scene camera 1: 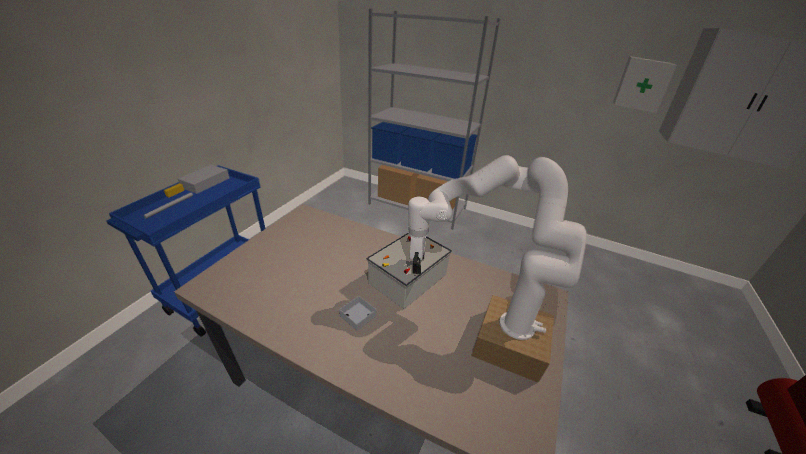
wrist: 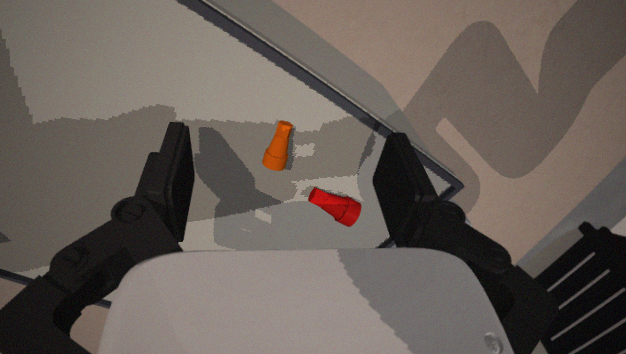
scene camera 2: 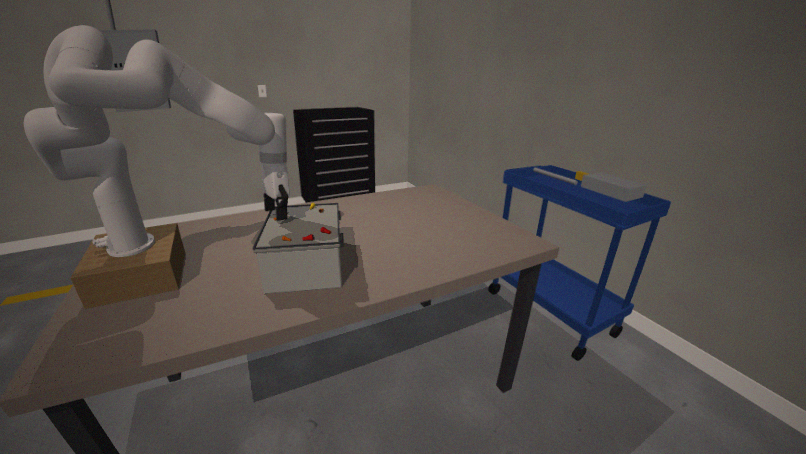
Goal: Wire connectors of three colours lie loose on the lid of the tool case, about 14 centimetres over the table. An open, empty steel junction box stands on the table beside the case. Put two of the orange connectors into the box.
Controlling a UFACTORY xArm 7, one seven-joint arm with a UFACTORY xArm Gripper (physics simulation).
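Frame: origin at the arm's base, x back, y right, z up, level; millimetres.
Seen in the pictures: gripper, fingertip midpoint: (scene camera 1: 418, 265) (wrist: 289, 152) (scene camera 2: 275, 215); arm's base, origin of the base link: (scene camera 1: 516, 326) (scene camera 2: 131, 245).
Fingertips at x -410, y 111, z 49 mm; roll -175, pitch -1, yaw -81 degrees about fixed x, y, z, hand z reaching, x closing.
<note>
Offsets run from my fingertips to a thing's top centre. Level surfaces: height alone.
My gripper (scene camera 1: 418, 266) (scene camera 2: 275, 212) (wrist: 289, 152) is open and empty, low over the lid of the pale tool case @(dy +70, dx -62, dz -11 mm) (scene camera 1: 385, 280) (scene camera 2: 301, 267) (wrist: 100, 65). In the wrist view an orange connector @(dy +3, dx -3, dz -3 mm) (wrist: 279, 146) lies between the spread fingers, a little ahead of their middle. A red connector @(dy -35, dx -35, dz +1 mm) (wrist: 335, 206) (scene camera 1: 406, 270) lies close beside it, nearer the right finger. Other orange connectors @(dy +7, dx -142, dz -3 mm) (scene camera 1: 386, 257) @(dy +160, dx +10, dz -3 mm) (scene camera 1: 432, 246) (scene camera 2: 321, 210) (scene camera 2: 286, 238) lie apart on the lid. The steel junction box @(dy -208, dx -167, dz -116 mm) (scene camera 1: 356, 313) stands open on the table and looks empty; it does not show in the second scene view.
More red connectors @(dy +169, dx -97, dz +1 mm) (scene camera 2: 325, 230) @(dy +187, dx -40, dz +1 mm) (scene camera 2: 307, 237) and a yellow connector @(dy -37, dx -126, dz +0 mm) (scene camera 1: 385, 264) (scene camera 2: 312, 205) lie on the lid. The arm stands on a wooden block (scene camera 1: 507, 358) (scene camera 2: 129, 284) at one end of the table @(dz -154 mm) (scene camera 1: 265, 253) (scene camera 2: 417, 253). A blue cart (scene camera 1: 141, 228) (scene camera 2: 586, 205) stands past the other end.
</note>
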